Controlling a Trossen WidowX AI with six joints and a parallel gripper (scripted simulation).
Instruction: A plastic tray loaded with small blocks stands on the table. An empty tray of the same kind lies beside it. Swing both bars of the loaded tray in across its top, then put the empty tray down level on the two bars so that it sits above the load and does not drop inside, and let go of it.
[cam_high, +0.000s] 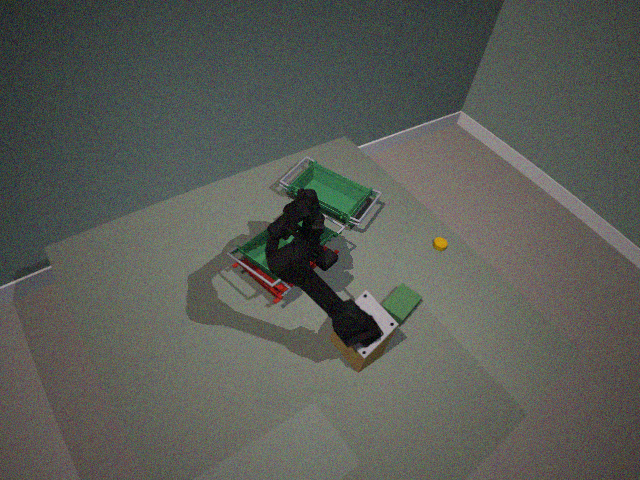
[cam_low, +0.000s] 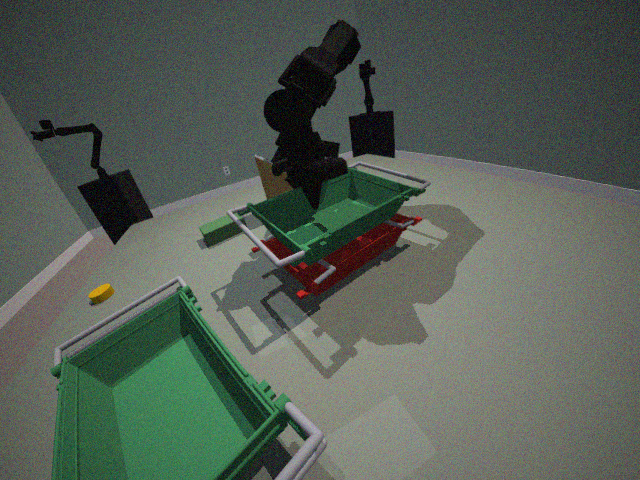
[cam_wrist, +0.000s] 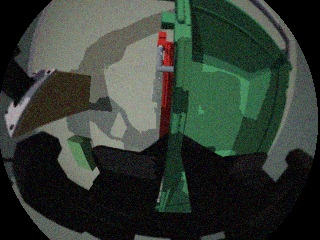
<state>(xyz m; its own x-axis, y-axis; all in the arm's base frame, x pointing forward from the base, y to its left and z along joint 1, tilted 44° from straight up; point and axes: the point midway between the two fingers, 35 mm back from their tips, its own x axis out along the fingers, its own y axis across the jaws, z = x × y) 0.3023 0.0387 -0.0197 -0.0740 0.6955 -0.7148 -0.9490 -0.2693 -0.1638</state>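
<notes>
The green tray is 7 cm ahead of my gripper tip, 2 cm to the left of it and 2 cm above it. Also, from my gripper tip: yellow disc 9 cm behind, 54 cm to the right, 8 cm below; then flat green block 23 cm behind, 23 cm to the right, 7 cm below.
</notes>
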